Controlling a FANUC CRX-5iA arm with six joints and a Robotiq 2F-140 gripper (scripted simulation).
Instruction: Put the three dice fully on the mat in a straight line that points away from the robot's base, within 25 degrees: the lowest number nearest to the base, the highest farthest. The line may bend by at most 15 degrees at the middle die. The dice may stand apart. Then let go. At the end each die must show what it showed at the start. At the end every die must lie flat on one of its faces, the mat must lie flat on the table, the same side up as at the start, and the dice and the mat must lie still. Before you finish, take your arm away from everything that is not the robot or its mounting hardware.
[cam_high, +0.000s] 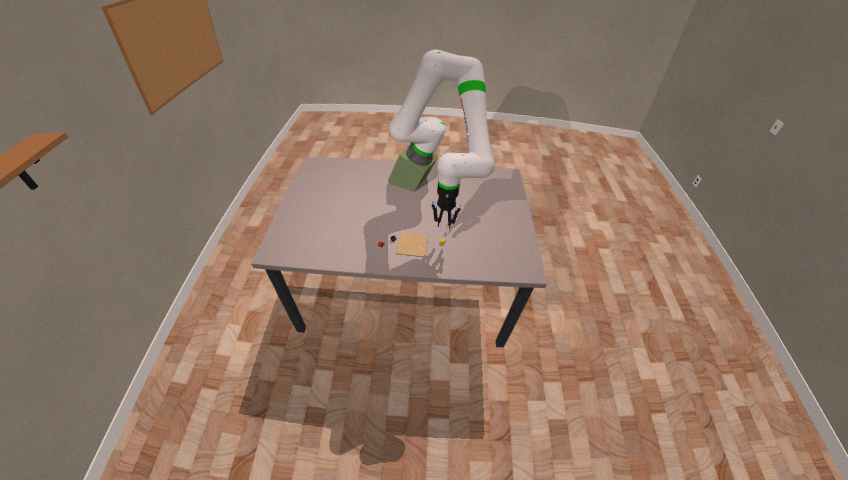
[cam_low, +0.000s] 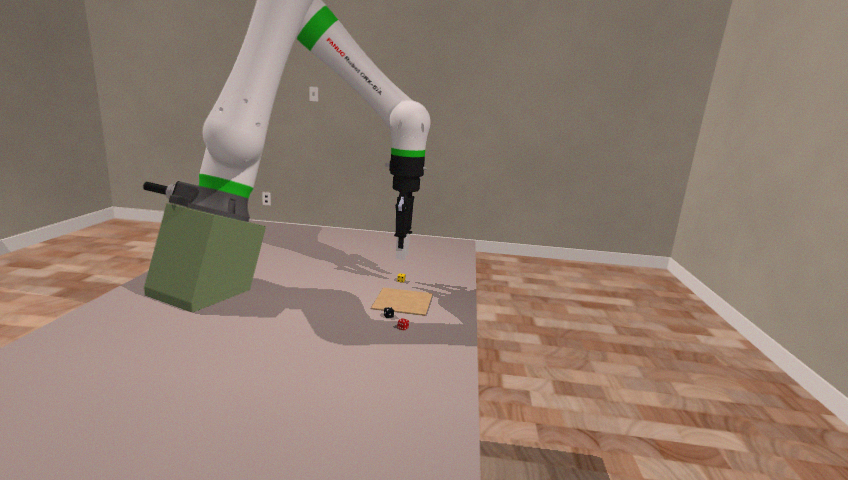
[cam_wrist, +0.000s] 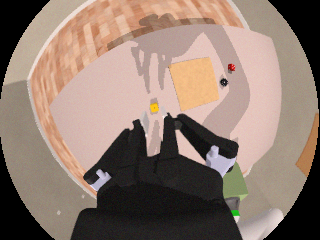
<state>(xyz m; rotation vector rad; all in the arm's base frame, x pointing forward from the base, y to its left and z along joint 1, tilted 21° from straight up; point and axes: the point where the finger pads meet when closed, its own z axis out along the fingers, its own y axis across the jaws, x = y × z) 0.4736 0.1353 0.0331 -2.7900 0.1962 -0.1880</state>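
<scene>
Now: the yellow die 10 cm below my hand. The rest, counted from my hand: red die: 30 cm to the right, 10 cm below, 4 cm ahead; then tan mat: 14 cm to the right, 10 cm below, 2 cm ahead; then black die: 24 cm to the right, 10 cm below.
</scene>
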